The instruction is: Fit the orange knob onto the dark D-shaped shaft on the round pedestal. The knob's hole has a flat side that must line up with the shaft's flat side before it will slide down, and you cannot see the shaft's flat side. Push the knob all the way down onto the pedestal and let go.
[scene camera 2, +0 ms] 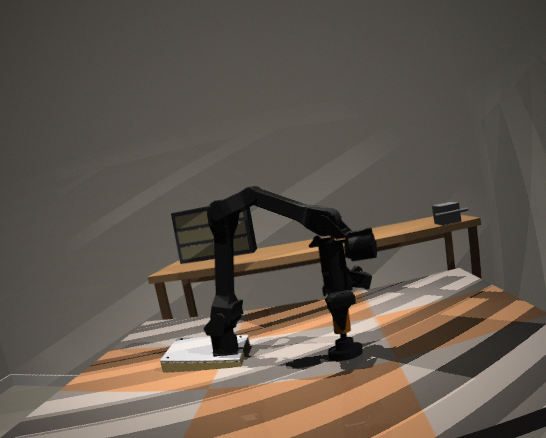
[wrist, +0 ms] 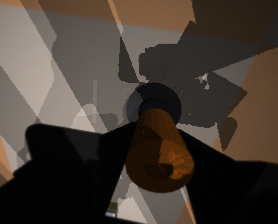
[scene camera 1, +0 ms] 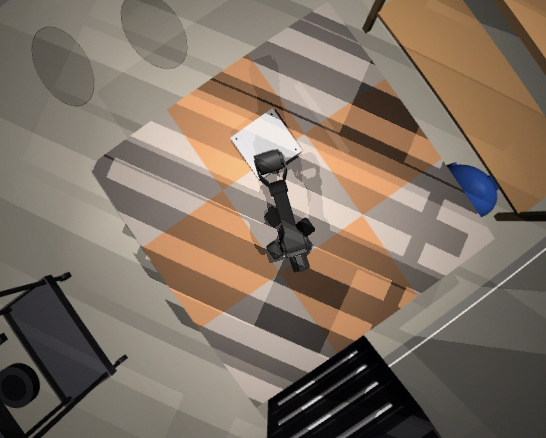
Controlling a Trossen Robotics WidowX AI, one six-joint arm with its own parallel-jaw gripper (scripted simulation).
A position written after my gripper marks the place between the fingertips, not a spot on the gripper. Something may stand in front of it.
My gripper [scene camera 2: 342,327] carries an orange knob.
